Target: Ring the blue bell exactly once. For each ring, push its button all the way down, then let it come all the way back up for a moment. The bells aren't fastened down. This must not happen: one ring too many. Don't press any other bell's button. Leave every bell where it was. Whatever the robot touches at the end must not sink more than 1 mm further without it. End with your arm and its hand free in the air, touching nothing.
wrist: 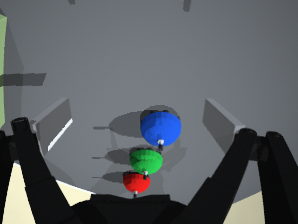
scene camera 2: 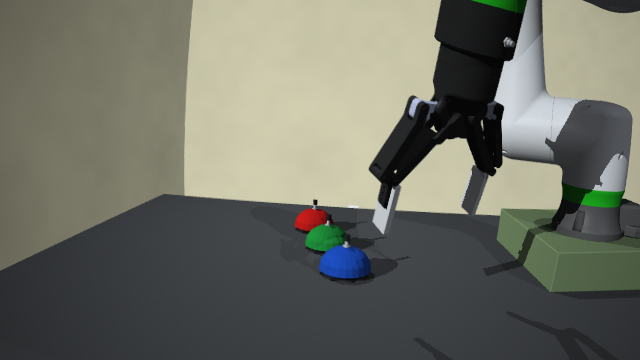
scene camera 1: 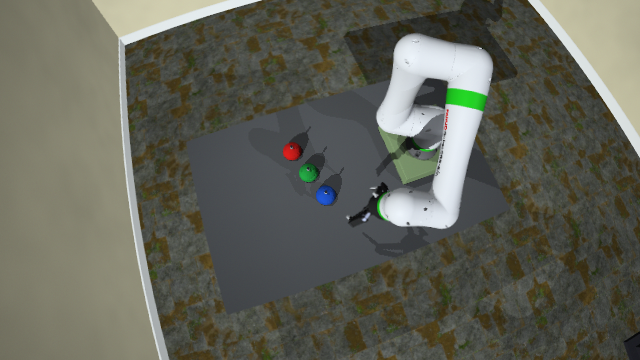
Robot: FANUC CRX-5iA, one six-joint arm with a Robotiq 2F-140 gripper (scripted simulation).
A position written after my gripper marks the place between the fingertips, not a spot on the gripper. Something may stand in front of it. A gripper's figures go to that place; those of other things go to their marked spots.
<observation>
My gripper (scene camera 2: 427, 218): 0.55 m from the lens. A green bell (scene camera 2: 320, 239): 0.76 m from the lens. A blue bell (scene camera 2: 347, 263): 0.65 m from the lens. The marked spots on the green bell and the blue bell are 0.13 m apart.
</observation>
